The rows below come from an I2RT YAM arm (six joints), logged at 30 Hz.
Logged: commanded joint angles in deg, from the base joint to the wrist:
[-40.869, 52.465, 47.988, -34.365, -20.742, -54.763]
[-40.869, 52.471, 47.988, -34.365, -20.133, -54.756]
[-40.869, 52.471, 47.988, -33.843, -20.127, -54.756]
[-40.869, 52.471, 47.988, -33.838, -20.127, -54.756]
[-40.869, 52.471, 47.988, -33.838, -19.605, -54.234]
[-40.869, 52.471, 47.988, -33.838, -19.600, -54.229]
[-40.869, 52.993, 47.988, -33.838, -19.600, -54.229]
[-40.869, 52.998, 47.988, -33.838, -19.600, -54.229]
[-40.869, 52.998, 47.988, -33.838, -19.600, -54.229]
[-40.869, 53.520, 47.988, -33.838, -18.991, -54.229]
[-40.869, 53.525, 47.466, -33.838, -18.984, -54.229]
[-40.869, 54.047, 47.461, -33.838, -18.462, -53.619]
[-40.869, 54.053, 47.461, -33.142, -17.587, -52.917]
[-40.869, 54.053, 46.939, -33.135, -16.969, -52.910]
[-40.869, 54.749, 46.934, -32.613, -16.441, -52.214]
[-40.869, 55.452, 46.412, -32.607, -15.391, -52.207]
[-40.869, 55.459, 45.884, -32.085, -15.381, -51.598]
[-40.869, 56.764, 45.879, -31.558, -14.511, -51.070]
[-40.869, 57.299, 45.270, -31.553, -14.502, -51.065]
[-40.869, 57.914, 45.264, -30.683, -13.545, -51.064]
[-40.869, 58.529, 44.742, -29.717, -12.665, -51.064]
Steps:
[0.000, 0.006, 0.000, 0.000, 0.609, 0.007]
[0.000, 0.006, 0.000, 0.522, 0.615, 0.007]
[0.000, 0.006, 0.000, 0.527, 0.615, 0.007]
[0.000, 0.006, 0.000, 0.527, 1.137, 0.529]
[0.000, 0.006, 0.000, 0.527, 1.142, 0.534]
[0.000, 0.528, 0.000, 0.527, 1.142, 0.534]
[0.000, 0.533, 0.000, 0.527, 1.142, 0.534]
[0.000, 0.533, 0.000, 0.527, 1.142, 0.534]
[0.000, 1.055, 0.000, 0.527, 1.751, 0.534]
[0.000, 1.060, -0.522, 0.527, 1.758, 0.534]
[0.000, 1.582, -0.527, 0.527, 2.280, 1.144]
[0.000, 1.588, -0.527, 1.223, 3.155, 1.846]
[0.000, 1.588, -1.049, 1.230, 3.773, 1.853]
[0.000, 2.284, -1.054, 1.752, 4.301, 2.549]
[0.000, 2.987, -1.576, 1.758, 5.351, 2.556]
[0.000, 2.994, -2.104, 2.280, 5.361, 3.165]
[0.000, 4.299, -2.109, 2.807, 6.231, 3.693]
[0.000, 4.834, -2.718, 2.812, 6.240, 3.698]
[0.000, 5.449, -2.724, 3.682, 7.197, 3.699]
[0.000, 6.064, -3.246, 4.648, 8.077, 3.699]

